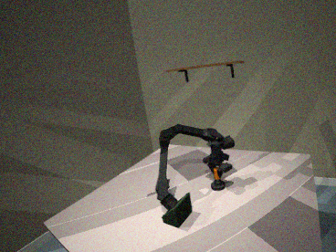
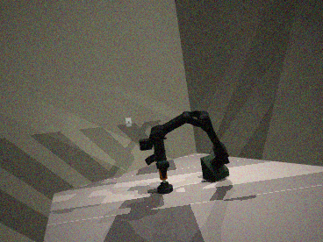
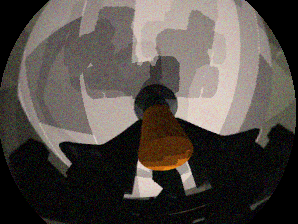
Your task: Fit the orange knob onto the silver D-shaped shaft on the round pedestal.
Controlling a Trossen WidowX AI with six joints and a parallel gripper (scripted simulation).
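My gripper tip is 4 cm above the dark round pedestal. The rest, counted from my gripper tip: orange knob: 3 cm above.
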